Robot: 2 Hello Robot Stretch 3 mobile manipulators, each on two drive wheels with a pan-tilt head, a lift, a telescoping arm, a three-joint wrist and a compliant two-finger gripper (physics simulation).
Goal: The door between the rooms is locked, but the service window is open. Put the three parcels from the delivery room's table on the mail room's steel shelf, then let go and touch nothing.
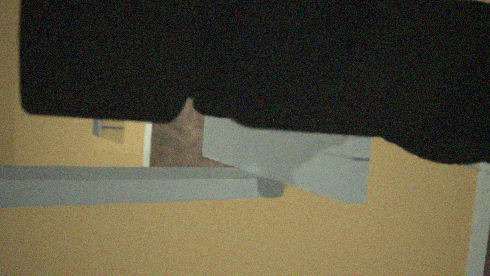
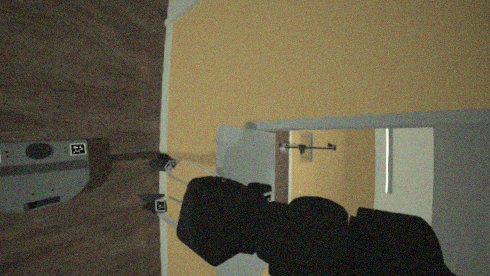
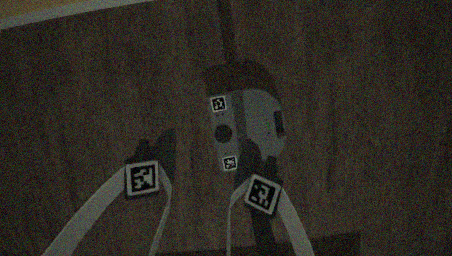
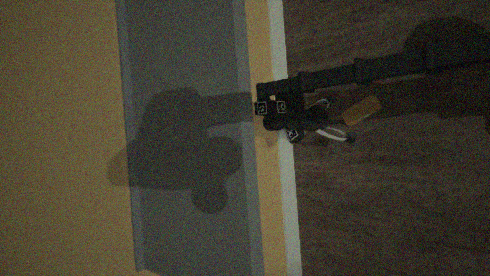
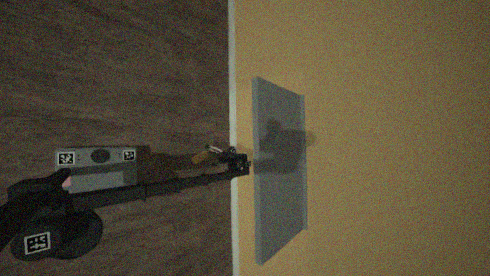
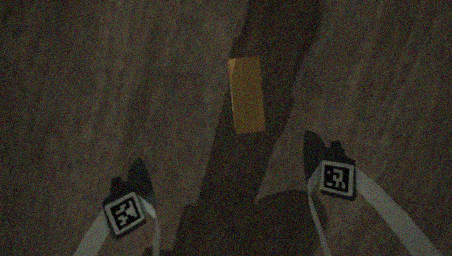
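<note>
An orange-brown parcel (image 4: 362, 111) (image 5: 201, 157) (image 6: 247, 95) lies on the floor, beyond the fingertips of the r2 gripper (image 4: 338, 120) (image 6: 227, 164), which is open, with nothing between its fingers. The grey steel shelf (image 4: 187, 235) (image 5: 280, 200) is on the wall beside r2, with shadows across it. The r1 gripper (image 2: 156, 182) (image 3: 207, 152) is open and empty, pointing down on the near side of the service window (image 2: 350, 119) (image 1: 125, 189). The other two parcels cannot be made out.
A grey ledge (image 1: 330, 172) (image 2: 245, 150) juts from the window, close to r1's black arm. Through the window, r2 (image 2: 317, 147) stands before the far wall. r1's base (image 2: 50, 182) (image 3: 262, 120) shows below its gripper. A pink patch (image 5: 66, 182) on r2's base is partly hidden.
</note>
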